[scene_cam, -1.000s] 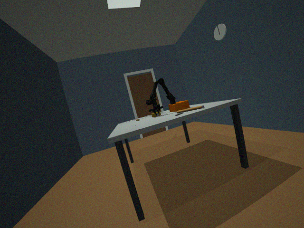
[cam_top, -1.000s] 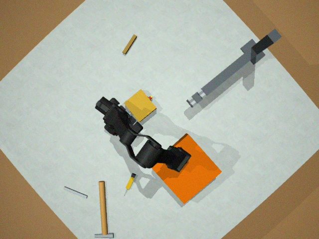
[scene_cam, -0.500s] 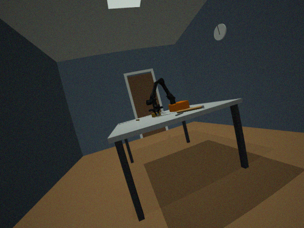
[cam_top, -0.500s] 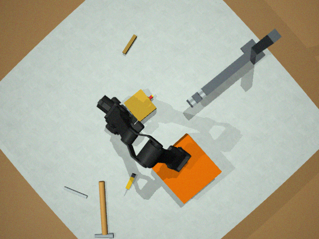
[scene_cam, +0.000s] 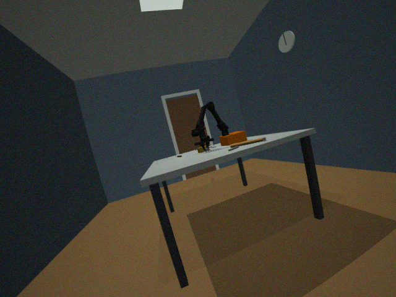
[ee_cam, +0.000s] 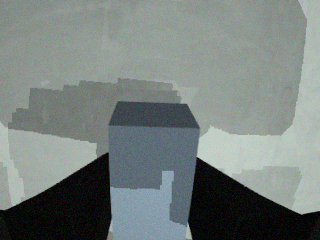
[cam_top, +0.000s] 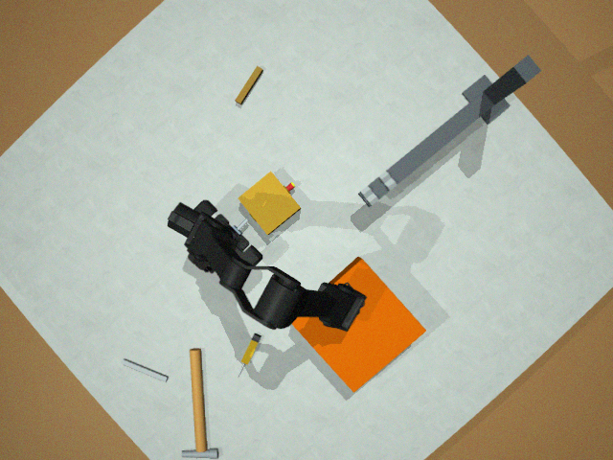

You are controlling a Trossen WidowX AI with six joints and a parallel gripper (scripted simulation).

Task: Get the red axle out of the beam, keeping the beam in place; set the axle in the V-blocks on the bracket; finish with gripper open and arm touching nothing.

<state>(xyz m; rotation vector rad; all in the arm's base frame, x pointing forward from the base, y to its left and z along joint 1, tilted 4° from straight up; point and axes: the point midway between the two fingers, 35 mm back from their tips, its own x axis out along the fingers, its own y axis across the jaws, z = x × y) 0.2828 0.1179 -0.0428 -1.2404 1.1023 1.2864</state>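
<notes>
Now: gripper tip 120 mm to the left of the yellow beam and 10 mm below it. From my gripper tip the other things lie so: yellow-handled screwdriver: 240 mm behind, 150 mm to the left, 10 mm below; light blue block: 20 mm to the right, 10 mm above; tan stick: 260 mm ahead, 270 mm to the right, 10 mm below.
</notes>
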